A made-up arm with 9 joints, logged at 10 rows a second.
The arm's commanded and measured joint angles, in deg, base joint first. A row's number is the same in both.
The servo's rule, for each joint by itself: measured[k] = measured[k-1] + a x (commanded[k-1-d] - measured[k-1]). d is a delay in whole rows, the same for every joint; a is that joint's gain. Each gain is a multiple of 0.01, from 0.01 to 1. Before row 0 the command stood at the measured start. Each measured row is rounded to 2 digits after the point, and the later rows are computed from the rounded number. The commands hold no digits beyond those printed.
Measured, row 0:
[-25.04 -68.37 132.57 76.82 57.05 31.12 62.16 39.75 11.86]
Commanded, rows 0 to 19:
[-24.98 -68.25 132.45 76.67 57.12 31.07 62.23 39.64 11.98]
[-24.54 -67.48 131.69 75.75 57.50 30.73 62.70 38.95 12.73]
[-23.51 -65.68 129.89 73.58 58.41 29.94 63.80 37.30 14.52]
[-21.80 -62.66 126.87 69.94 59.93 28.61 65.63 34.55 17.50]
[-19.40 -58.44 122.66 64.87 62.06 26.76 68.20 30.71 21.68]
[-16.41 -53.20 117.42 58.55 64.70 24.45 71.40 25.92 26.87]
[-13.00 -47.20 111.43 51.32 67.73 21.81 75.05 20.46 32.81]
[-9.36 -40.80 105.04 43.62 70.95 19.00 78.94 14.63 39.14]
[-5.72 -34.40 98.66 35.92 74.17 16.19 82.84 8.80 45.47]
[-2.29 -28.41 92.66 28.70 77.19 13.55 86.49 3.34 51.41]
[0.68 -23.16 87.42 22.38 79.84 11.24 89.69 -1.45 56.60]
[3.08 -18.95 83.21 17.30 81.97 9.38 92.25 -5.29 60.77]
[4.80 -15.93 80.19 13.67 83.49 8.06 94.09 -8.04 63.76]
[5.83 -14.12 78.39 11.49 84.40 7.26 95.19 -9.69 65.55]
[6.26 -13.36 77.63 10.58 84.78 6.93 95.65 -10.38 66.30]
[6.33 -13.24 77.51 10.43 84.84 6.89 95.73 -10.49 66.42]
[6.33 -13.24 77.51 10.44 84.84 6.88 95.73 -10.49 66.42]
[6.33 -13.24 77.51 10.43 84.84 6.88 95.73 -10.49 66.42]
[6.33 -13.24 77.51 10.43 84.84 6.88 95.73 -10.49 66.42]
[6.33 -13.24 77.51 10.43 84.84 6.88 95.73 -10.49 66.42]
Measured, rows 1 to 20:
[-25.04 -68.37 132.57 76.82 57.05 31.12 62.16 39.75 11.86]
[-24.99 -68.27 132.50 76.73 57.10 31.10 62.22 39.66 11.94]
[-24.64 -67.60 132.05 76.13 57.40 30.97 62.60 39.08 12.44]
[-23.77 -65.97 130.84 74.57 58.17 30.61 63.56 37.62 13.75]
[-22.25 -63.16 128.62 71.75 59.51 29.91 65.22 35.10 16.11]
[-20.06 -59.15 125.28 67.55 61.45 28.81 67.60 31.50 19.62]
[-17.25 -54.09 120.88 62.06 63.92 27.28 70.64 26.92 24.19]
[-13.98 -48.23 115.59 55.51 66.82 25.37 74.17 21.62 29.62]
[-10.42 -41.91 109.68 48.26 69.96 23.14 77.99 15.89 35.62]
[-6.80 -35.53 103.51 40.73 73.16 20.71 81.87 10.08 41.83]
[-3.33 -29.48 97.43 33.39 76.22 18.20 85.57 4.55 47.87]
[-0.24 -24.11 91.82 26.67 78.97 15.76 88.87 -0.37 53.37]
[2.32 -19.72 87.00 20.95 81.25 13.53 91.57 -4.40 58.03]
[4.23 -16.50 83.19 16.51 82.95 11.62 93.59 -7.38 61.64]
[5.46 -14.48 80.50 13.45 84.05 10.09 94.87 -9.27 64.10]
[6.08 -13.53 78.89 11.70 84.60 8.98 95.49 -10.18 65.49]
[6.27 -13.28 78.12 10.93 84.78 8.25 95.68 -10.43 66.08]
[6.32 -13.25 77.78 10.63 84.83 7.77 95.72 -10.48 66.29]
[6.33 -13.24 77.63 10.51 84.84 7.46 95.73 -10.49 66.37]
[6.33 -13.24 77.56 10.46 84.84 7.26 95.73 -10.49 66.40]
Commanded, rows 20 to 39:
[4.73 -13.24 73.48 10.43 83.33 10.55 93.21 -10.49 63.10]
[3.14 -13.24 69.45 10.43 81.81 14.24 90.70 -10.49 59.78]
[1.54 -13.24 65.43 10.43 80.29 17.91 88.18 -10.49 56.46]
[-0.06 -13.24 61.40 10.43 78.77 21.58 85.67 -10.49 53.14]
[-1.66 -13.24 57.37 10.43 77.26 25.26 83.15 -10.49 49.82]
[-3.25 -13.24 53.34 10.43 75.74 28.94 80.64 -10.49 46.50]
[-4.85 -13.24 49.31 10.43 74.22 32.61 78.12 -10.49 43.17]
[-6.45 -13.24 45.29 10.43 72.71 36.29 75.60 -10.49 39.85]
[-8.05 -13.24 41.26 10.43 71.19 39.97 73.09 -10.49 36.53]
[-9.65 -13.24 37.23 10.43 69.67 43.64 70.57 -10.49 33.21]
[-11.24 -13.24 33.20 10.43 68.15 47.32 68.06 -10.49 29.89]
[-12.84 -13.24 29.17 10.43 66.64 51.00 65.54 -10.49 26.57]
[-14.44 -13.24 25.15 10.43 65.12 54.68 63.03 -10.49 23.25]
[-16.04 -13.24 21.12 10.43 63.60 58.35 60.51 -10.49 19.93]
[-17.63 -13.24 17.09 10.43 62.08 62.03 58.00 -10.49 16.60]
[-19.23 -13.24 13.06 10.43 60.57 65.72 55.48 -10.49 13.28]
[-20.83 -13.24 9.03 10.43 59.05 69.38 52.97 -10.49 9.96]
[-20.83 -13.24 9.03 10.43 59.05 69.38 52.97 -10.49 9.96]
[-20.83 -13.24 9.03 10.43 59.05 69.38 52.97 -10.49 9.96]
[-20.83 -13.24 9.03 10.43 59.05 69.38 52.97 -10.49 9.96]
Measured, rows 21 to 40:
[6.33 -13.24 77.53 10.44 84.84 7.13 95.73 -10.49 66.41]
[5.10 -13.24 75.26 10.43 83.69 8.33 93.71 -10.49 64.32]
[3.59 -13.24 72.01 10.43 82.26 10.40 91.30 -10.49 61.46]
[2.01 -13.24 68.33 10.43 80.76 13.03 88.80 -10.49 58.31]
[0.42 -13.24 64.45 10.43 79.25 16.02 86.30 -10.49 55.05]
[-1.18 -13.24 60.49 10.43 77.74 19.25 83.78 -10.49 51.76]
[-2.77 -13.24 56.49 10.43 76.22 22.64 81.27 -10.49 48.45]
[-4.37 -13.24 52.47 10.43 74.70 26.13 78.75 -10.49 45.12]
[-5.97 -13.24 48.45 10.43 73.19 29.69 76.23 -10.49 41.80]
[-7.57 -13.24 44.42 10.43 71.67 33.29 73.72 -10.49 38.48]
[-9.17 -13.24 40.39 10.43 70.15 36.91 71.20 -10.49 35.16]
[-10.76 -13.24 36.36 10.43 68.63 40.55 68.69 -10.49 31.84]
[-12.36 -13.24 32.33 10.43 67.12 44.21 66.17 -10.49 28.52]
[-13.96 -13.24 28.31 10.43 65.60 47.87 63.66 -10.49 25.20]
[-15.56 -13.24 24.28 10.43 64.08 51.54 61.14 -10.49 21.88]
[-17.15 -13.24 20.25 10.43 62.56 55.21 58.63 -10.49 18.55]
[-18.75 -13.24 16.22 10.43 61.05 58.89 56.11 -10.49 15.23]
[-20.35 -13.24 12.19 10.43 59.53 62.56 53.60 -10.49 11.91]
[-20.72 -13.24 10.42 10.43 59.17 64.95 53.10 -10.49 10.68]
[-20.80 -13.24 9.64 10.43 59.08 66.50 53.00 -10.49 10.23]

